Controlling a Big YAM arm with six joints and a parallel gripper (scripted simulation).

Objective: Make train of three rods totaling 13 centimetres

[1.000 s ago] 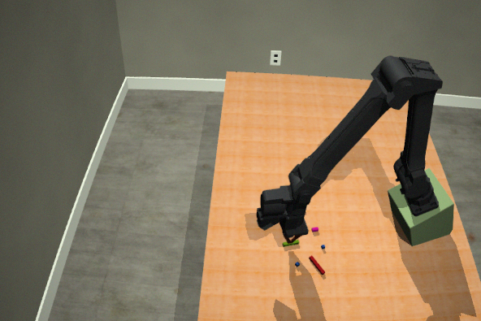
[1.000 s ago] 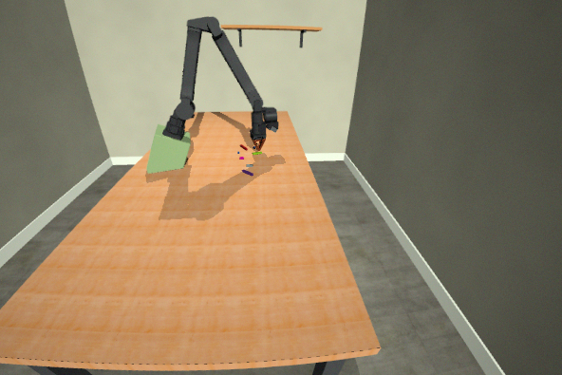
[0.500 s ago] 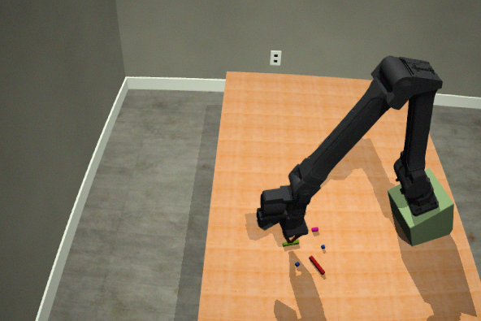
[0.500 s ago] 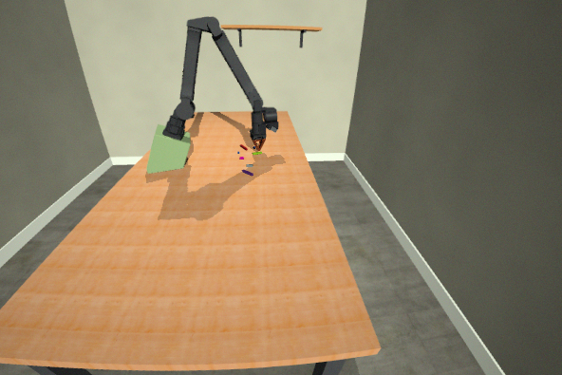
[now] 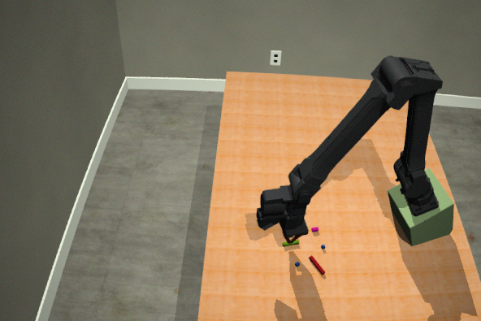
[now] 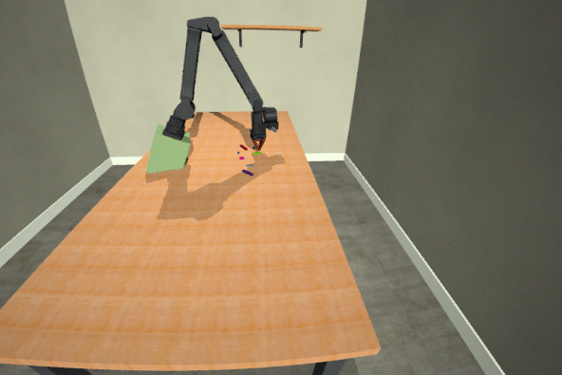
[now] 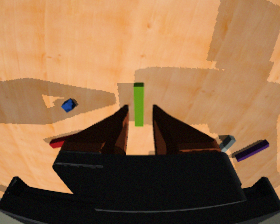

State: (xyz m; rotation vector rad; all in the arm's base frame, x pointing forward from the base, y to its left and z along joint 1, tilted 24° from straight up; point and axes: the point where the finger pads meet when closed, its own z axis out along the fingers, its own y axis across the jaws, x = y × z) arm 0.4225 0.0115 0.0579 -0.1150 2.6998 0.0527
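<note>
My hand is 3 cm above the lime rod and 1 cm past it. Also, from my hand: magenta rod (9 cm behind, 4 cm to the right, 3 cm below); then red rod (9 cm to the left, 7 cm behind, 3 cm below); then grey rod (13 cm to the right, 6 cm behind, 3 cm below).
</note>
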